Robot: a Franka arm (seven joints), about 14 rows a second.
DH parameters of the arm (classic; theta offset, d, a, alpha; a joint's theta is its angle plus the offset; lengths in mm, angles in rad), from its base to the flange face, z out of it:
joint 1: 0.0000 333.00 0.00 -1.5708
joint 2: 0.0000 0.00 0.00 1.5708
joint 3: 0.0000 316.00 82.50 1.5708
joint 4: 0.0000 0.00 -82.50 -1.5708
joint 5: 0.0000 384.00 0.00 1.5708
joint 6: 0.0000 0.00 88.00 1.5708
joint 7: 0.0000 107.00 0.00 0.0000
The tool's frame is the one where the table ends.
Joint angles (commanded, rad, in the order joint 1, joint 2, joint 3, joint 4, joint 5, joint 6, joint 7), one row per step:
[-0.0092 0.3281 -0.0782 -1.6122 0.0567 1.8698 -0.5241]
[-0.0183 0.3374 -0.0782 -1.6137 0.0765 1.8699 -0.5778]
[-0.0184 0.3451 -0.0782 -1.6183 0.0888 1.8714 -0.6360]
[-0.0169 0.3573 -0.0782 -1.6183 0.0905 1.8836 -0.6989]
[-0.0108 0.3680 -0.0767 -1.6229 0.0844 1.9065 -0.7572]
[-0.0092 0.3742 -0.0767 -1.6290 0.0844 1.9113 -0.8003]
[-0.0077 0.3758 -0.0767 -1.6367 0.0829 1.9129 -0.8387]
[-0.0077 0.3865 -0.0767 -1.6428 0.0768 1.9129 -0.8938]
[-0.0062 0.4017 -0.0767 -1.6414 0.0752 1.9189 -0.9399]
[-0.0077 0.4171 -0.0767 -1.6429 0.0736 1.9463 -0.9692]
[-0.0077 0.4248 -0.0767 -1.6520 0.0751 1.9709 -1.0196]
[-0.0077 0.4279 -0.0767 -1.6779 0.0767 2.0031 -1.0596]
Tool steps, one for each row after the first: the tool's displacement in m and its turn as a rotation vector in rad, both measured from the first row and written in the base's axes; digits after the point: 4 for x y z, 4 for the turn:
[0.0004 -0.0044 -0.0067 0.0224 0.0065 0.0371]
[0.0005 -0.0035 -0.0136 0.0386 0.0129 0.0901]
[0.0029 -0.0027 -0.0206 0.0435 0.0096 0.1529]
[0.0057 0.0013 -0.0279 0.0399 0.0008 0.2197]
[0.0056 0.0023 -0.0344 0.0439 0.0062 0.2637]
[0.0043 0.0031 -0.0389 0.0471 0.0123 0.3036]
[0.0036 0.0027 -0.0487 0.0496 0.0277 0.3605]
[0.0053 0.0035 -0.0575 0.0532 0.0340 0.4081]
[0.0087 0.0020 -0.0662 0.0495 0.0235 0.4357]
[0.0097 0.0017 -0.0735 0.0512 0.0137 0.4842]
[0.0073 0.0014 -0.0847 0.0534 0.0089 0.5214]

